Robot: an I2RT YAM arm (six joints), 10 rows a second.
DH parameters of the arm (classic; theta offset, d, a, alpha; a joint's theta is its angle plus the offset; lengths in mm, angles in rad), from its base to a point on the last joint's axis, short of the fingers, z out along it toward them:
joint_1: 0 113.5 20 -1.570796
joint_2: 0 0 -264 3.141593
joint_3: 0.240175 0 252.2 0
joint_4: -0.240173 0 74 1.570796
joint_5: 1.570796 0 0 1.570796
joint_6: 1.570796 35.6 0 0
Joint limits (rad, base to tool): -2.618..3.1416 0..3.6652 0..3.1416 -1.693..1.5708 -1.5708..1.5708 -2.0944..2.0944
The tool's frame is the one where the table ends.
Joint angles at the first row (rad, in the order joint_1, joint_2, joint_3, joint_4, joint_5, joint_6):
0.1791 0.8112 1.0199 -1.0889 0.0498 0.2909
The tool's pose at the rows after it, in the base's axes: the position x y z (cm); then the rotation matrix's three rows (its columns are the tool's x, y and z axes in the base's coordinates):
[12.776, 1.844, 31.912], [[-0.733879, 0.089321, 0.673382], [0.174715, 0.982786, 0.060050], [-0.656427, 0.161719, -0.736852]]
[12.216, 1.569, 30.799], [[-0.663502, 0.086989, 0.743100], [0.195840, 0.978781, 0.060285], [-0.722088, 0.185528, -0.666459]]
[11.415, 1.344, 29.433], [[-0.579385, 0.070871, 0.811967], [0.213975, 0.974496, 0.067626], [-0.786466, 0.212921, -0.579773]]
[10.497, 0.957, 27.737], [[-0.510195, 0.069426, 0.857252], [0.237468, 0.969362, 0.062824], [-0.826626, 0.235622, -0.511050]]
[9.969, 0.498, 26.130], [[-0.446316, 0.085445, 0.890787], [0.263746, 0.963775, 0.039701], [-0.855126, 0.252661, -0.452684]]
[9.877, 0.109, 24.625], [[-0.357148, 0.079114, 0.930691], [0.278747, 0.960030, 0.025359], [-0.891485, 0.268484, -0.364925]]
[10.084, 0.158, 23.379], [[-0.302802, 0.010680, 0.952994], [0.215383, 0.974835, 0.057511], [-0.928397, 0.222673, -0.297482]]
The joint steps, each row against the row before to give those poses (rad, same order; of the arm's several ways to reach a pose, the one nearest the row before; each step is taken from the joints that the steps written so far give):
-0.0233 -0.0625 -0.0744 0.0625 -0.0046 0.0000
-0.0152 -0.0844 -0.0927 0.1076 -0.0008 0.0004
-0.0119 -0.1056 -0.1072 0.1129 -0.0072 -0.0004
-0.0305 -0.1103 -0.1060 0.0783 -0.0157 -0.0004
-0.0458 -0.0904 -0.0928 0.0690 -0.0145 0.0004
-0.0495 -0.0843 -0.0995 0.1114 -0.0297 -0.0073
-0.0099 -0.0511 -0.0801 0.0999 -0.0415 -0.0682

